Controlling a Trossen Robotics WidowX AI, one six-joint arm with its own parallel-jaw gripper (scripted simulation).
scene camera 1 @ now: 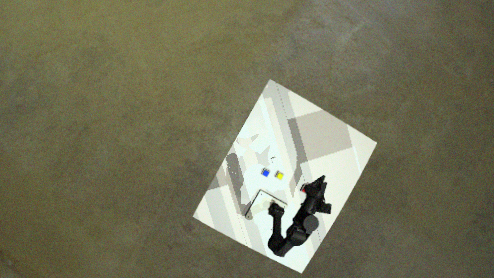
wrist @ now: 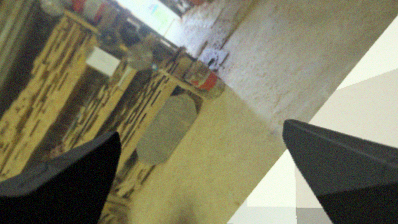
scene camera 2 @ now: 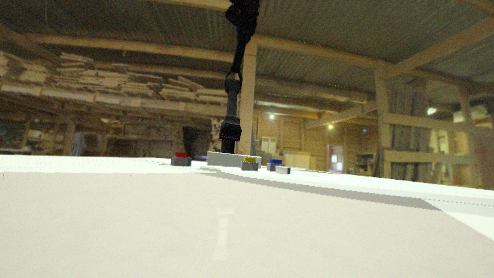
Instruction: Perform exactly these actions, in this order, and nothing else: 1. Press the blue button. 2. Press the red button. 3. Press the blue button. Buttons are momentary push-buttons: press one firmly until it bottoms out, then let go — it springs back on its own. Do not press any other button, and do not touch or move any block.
Path:
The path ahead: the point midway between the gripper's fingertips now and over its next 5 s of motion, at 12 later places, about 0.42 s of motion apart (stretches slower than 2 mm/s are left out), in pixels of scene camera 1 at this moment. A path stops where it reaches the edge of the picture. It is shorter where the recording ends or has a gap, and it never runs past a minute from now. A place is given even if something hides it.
My gripper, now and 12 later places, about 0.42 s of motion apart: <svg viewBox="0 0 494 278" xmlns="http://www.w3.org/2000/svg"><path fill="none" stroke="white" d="M325 178L303 163L277 164L267 174L266 174L266 174L266 173L265 173L266 173L267 175L272 175L293 178L308 191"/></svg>

